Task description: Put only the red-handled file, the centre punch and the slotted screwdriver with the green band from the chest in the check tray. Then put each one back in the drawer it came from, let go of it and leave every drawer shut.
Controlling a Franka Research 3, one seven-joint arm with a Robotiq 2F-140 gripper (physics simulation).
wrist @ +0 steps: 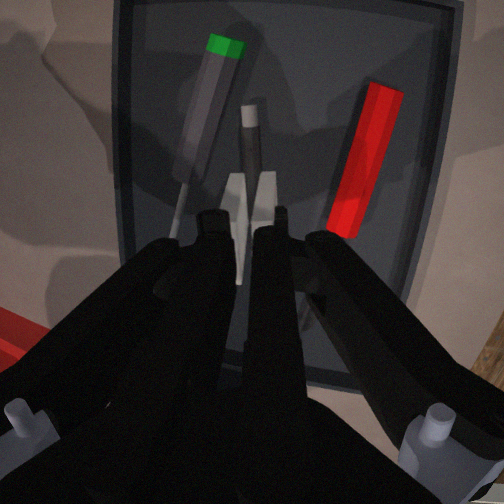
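The dark grey check tray (pixel 285 165) fills the wrist view. The slotted screwdriver with the green band (pixel 207 110) lies in its left part, with the green end far from me and the metal blade towards me. The red-handled file (pixel 366 159) lies in the right part; its blade is hidden behind my fingers. The centre punch (pixel 250 150), a dark rod with a white far end, sits in the middle. My gripper (pixel 249 210) has both pale finger pads pressed against the near end of the punch. I cannot tell whether the punch rests on the tray floor or is lifted.
The tray's raised rim runs along the left, right and near sides. A red object (pixel 15 337) shows at the left edge, and a strip of wooden surface (pixel 492 357) at the right edge. The tray stands on a beige surface.
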